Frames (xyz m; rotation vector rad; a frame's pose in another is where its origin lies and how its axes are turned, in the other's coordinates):
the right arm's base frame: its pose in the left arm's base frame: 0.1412 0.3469 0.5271 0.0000 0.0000 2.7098
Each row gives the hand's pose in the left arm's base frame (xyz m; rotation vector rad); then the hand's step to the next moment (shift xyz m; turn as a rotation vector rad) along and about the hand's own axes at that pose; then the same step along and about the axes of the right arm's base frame.
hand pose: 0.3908 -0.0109 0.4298 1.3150 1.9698 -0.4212
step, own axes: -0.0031 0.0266 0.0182 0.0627 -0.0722 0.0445
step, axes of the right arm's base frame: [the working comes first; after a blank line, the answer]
step, axes of the left arm's base frame: 0.0315 -0.0019 -0.0072 -0.0616 -0.0167 -0.0840

-0.0294 -0.0114 -0.0072 0.0489 0.0410 -0.0840
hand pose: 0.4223 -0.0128 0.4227 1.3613 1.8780 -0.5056
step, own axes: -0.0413 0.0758 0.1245 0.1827 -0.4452 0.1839
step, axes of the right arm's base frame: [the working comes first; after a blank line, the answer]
step, axes of the left arm's base frame: 0.1190 -0.0847 -0.0403 -0.3789 -0.1698 -0.3050

-0.1435 0.0272 -0.0403 0.2731 0.3127 -0.3050
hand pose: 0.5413 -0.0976 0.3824 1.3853 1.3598 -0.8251
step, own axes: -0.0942 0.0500 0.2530 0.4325 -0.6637 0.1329
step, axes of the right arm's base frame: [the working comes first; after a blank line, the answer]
step, axes of the left arm's base frame: 0.0773 -0.2621 0.0267 -0.5657 -0.0708 -0.5659

-0.1799 0.2057 0.0267 0.4841 0.3010 -0.5659
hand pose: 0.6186 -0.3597 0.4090 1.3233 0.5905 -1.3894
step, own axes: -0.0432 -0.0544 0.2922 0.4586 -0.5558 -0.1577
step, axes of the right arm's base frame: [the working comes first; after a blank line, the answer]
step, axes of the left arm's base frame: -0.1694 -0.2277 0.0984 -0.3520 0.1455 -0.6317

0.0585 0.2777 0.0984 0.3806 0.0152 -0.6317
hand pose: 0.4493 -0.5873 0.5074 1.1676 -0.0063 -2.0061
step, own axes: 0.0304 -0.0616 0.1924 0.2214 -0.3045 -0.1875
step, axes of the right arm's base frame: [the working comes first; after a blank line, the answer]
step, axes of the left arm's base frame: -0.1877 -0.0473 0.0654 -0.1111 0.1354 -0.3824

0.1506 0.1215 0.0654 0.1575 -0.0765 -0.3824
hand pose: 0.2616 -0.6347 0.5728 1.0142 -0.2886 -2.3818
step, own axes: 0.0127 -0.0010 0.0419 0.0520 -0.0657 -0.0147
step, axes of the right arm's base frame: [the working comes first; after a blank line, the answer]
step, axes of the left arm's base frame: -0.0378 -0.0066 0.0211 -0.0449 0.0266 -0.0672

0.0316 0.0218 0.0211 0.0519 -0.0054 -0.0672
